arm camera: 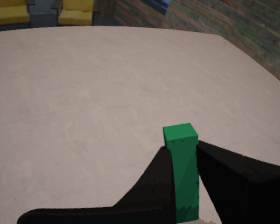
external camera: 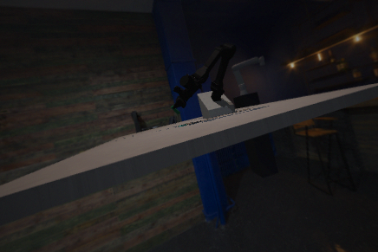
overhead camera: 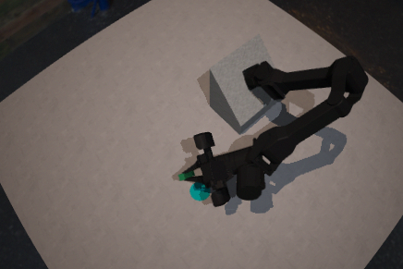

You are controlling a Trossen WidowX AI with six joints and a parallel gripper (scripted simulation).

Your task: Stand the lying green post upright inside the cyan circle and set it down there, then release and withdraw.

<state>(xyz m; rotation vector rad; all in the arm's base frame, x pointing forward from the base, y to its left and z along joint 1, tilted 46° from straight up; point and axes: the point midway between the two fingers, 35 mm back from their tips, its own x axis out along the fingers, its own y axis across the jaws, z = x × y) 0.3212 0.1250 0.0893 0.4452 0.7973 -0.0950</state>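
Right now the cyan circle is 3 cm behind my gripper tip, 3 cm to the left of it and 12 cm below it. The rest, counted from my gripper tip: green post: 1 cm behind, 2 cm below.
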